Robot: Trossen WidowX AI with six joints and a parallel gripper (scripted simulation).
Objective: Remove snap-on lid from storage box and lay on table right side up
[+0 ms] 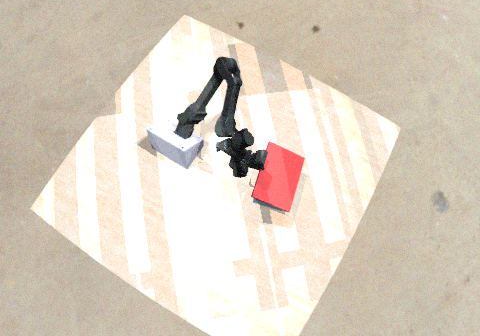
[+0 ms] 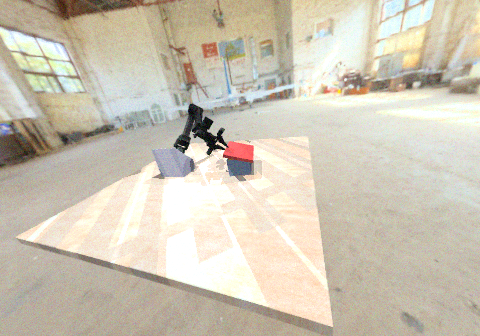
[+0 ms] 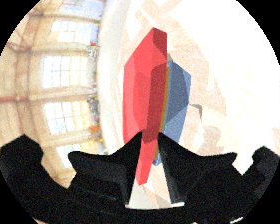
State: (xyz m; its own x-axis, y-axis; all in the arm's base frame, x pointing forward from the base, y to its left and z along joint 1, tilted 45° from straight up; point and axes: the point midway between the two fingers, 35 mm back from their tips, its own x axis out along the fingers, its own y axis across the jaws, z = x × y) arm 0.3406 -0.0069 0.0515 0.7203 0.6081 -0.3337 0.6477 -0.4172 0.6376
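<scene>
Now: the red lid 70 mm ahead of my gripper tip, 20 mm to the left of it and 20 mm below it. Round my gripper tip: storage box: 60 mm ahead, 20 mm to the left, 90 mm below.
</scene>
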